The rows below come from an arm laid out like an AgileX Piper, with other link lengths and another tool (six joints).
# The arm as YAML. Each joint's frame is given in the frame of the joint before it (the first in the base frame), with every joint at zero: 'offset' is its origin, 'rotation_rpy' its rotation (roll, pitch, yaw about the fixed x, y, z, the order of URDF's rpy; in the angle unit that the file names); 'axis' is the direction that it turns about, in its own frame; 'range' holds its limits. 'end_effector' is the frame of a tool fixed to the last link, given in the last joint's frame.
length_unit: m
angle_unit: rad
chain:
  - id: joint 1
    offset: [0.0, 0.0, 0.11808]
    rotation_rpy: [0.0, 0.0, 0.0]
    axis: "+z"
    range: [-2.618, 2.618]
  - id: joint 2
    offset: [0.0, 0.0, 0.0]
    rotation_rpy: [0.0, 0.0, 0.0]
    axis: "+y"
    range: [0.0, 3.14]
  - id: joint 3
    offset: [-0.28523, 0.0, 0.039]
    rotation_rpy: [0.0, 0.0, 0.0]
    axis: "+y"
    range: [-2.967, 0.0]
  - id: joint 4
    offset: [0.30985, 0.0, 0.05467]
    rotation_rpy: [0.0, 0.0, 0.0]
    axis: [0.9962, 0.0, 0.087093]
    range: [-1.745, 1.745]
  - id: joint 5
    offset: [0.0, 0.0, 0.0]
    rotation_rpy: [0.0, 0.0, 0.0]
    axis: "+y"
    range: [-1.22, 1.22]
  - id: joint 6
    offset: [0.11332, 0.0, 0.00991]
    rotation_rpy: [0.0, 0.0, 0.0]
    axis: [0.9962, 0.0, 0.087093]
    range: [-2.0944, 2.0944]
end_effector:
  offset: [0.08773, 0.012, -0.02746]
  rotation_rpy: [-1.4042, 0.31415, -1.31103]
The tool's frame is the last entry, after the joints.
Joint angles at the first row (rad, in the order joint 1, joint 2, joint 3, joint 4, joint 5, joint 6):
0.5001 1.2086 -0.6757 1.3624 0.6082 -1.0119
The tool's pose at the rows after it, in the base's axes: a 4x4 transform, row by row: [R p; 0 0 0 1], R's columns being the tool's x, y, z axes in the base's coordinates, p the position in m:
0.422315 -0.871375 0.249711 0.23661; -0.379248 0.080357 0.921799 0.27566; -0.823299 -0.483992 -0.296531 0.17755; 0 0 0 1
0.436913 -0.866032 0.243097 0.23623; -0.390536 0.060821 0.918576 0.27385; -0.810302 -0.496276 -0.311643 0.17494; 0 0 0 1
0.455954 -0.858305 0.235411 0.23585; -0.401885 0.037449 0.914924 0.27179; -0.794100 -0.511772 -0.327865 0.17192; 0 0 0 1
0.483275 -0.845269 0.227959 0.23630; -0.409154 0.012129 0.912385 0.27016; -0.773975 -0.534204 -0.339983 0.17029; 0 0 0 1
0.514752 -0.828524 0.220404 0.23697; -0.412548 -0.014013 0.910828 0.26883; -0.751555 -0.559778 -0.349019 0.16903; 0 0 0 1
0.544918 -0.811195 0.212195 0.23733; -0.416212 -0.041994 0.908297 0.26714; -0.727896 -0.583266 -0.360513 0.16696; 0 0 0 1
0.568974 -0.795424 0.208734 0.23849; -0.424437 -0.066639 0.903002 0.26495; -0.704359 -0.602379 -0.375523 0.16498; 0 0 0 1
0.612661 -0.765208 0.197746 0.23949; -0.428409 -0.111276 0.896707 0.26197; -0.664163 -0.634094 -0.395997 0.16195; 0 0 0 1
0.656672 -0.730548 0.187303 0.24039; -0.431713 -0.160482 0.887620 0.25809; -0.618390 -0.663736 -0.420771 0.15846; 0 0 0 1
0.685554 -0.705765 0.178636 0.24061; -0.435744 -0.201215 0.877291 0.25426; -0.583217 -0.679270 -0.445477 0.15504; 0 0 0 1
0.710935 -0.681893 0.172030 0.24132; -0.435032 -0.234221 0.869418 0.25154; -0.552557 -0.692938 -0.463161 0.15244; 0 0 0 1
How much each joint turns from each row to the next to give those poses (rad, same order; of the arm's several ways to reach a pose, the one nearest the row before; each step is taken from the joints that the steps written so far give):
0.0001 0.0000 -0.0016 -0.0166 -0.0001 -0.0021
-0.0001 0.0000 -0.0007 -0.0248 0.0001 -0.0015
0.0001 0.0000 0.0000 -0.0247 -0.0001 -0.0074
-0.0001 0.0000 -0.0023 -0.0182 0.0001 -0.0198
0.0001 0.0000 -0.0016 -0.0102 -0.0001 -0.0309
-0.0001 0.0000 0.0000 -0.0123 0.0000 -0.0300
0.0000 0.0000 -0.0021 -0.0224 -0.0037 -0.0151
0.0000 0.0000 -0.0012 -0.0251 -0.0008 -0.0407
0.0000 -0.0018 0.0000 -0.0325 -0.0017 -0.0384
0.0000 -0.0018 0.0000 -0.0376 0.0000 -0.0161
0.0000 0.0000 0.0000 -0.0230 -0.0007 -0.0229

